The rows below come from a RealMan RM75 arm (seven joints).
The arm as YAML. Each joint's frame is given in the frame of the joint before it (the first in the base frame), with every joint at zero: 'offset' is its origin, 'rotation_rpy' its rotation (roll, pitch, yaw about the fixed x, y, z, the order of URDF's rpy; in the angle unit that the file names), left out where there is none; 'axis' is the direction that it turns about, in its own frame. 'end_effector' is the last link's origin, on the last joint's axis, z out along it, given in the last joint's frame.
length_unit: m
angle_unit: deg
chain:
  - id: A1
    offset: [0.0, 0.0, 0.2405]
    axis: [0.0, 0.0, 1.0]
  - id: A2
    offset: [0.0, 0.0, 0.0]
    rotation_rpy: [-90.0, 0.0, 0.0]
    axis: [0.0, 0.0, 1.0]
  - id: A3
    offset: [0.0, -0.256, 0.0]
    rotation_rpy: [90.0, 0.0, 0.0]
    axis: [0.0, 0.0, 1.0]
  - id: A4
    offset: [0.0, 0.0, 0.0]
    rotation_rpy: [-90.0, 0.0, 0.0]
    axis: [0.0, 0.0, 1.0]
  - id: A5
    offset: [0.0, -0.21, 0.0]
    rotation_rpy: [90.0, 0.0, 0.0]
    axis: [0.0, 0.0, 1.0]
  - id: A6
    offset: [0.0, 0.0, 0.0]
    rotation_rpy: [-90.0, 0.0, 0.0]
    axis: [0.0, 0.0, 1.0]
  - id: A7
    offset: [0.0, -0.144, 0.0]
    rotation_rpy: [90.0, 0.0, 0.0]
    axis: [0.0, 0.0, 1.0]
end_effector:
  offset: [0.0, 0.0, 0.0]
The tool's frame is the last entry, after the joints.
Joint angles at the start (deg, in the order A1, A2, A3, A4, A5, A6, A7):
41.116, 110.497, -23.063, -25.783, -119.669, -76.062, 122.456
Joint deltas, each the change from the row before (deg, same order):
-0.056, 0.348, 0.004, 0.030, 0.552, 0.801, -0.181
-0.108, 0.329, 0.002, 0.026, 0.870, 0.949, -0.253
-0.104, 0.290, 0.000, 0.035, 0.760, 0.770, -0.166
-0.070, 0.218, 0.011, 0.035, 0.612, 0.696, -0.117
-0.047, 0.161, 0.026, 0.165, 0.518, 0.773, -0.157
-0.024, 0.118, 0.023, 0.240, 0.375, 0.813, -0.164
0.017, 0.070, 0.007, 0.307, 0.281, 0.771, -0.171
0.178, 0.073, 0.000, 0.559, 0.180, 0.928, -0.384
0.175, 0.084, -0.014, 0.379, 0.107, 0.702, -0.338
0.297, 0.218, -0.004, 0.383, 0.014, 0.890, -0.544
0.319, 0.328, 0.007, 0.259, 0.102, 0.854, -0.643
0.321, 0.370, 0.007, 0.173, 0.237, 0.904, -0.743
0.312, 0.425, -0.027, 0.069, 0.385, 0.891, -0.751
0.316, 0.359, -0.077, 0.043, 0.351, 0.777, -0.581
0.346, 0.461, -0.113, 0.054, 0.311, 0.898, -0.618
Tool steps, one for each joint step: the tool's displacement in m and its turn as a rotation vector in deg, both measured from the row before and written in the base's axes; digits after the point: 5 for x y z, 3 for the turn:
0.00019, 0.00087, -0.00164, 0.654, 0.230, -0.408
0.00043, 0.00122, -0.00087, 0.974, 0.344, -0.498
0.00038, 0.00087, -0.00086, 0.780, 0.370, -0.466
0.00043, 0.00089, -0.00051, 0.677, 0.272, -0.440
0.00080, 0.00089, -0.00064, 0.624, 0.182, -0.507
0.00109, 0.00084, -0.00080, 0.525, 0.057, -0.545
0.00102, 0.00082, -0.00090, 0.409, -0.009, -0.498
0.00046, 0.00122, -0.00207, 0.298, -0.159, -0.395
-0.00001, 0.00107, -0.00171, 0.216, -0.193, -0.209
-0.00074, 0.00148, -0.00287, 0.224, -0.390, -0.083
-0.00144, 0.00158, -0.00313, 0.301, -0.364, 0.068
-0.00170, 0.00182, -0.00287, 0.465, -0.378, 0.126
-0.00208, 0.00192, -0.00274, 0.559, -0.308, 0.168
-0.00218, 0.00189, -0.00230, 0.456, -0.258, 0.159
-0.00241, 0.00181, -0.00328, 0.397, -0.316, 0.133

